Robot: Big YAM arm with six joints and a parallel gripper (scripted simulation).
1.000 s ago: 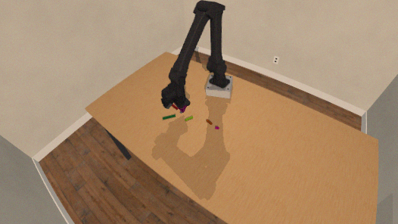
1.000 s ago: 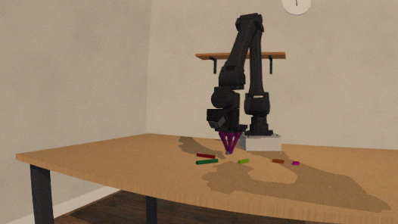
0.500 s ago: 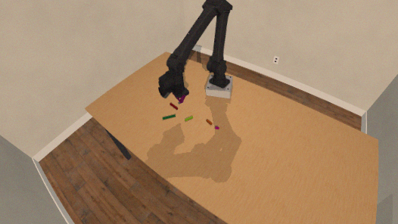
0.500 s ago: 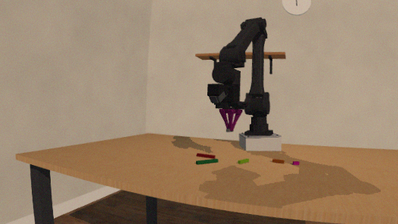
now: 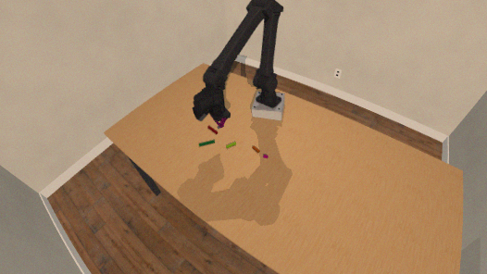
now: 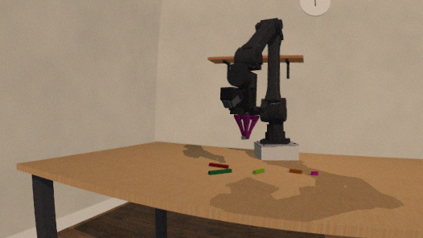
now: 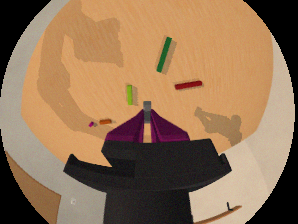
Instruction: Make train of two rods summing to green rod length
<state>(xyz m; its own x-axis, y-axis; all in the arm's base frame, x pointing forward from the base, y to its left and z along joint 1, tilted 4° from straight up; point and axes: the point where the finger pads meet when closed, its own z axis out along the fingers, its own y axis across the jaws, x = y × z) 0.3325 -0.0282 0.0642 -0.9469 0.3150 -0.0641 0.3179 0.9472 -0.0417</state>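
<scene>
The lime rod lies 5 cm to the left of my hand and 11 cm below it. Round my hand: green rod (6 cm ahead, 6 cm to the right, 11 cm below); red rod (2 cm behind, 10 cm to the right, 11 cm below); grey rod (1 cm below).
</scene>
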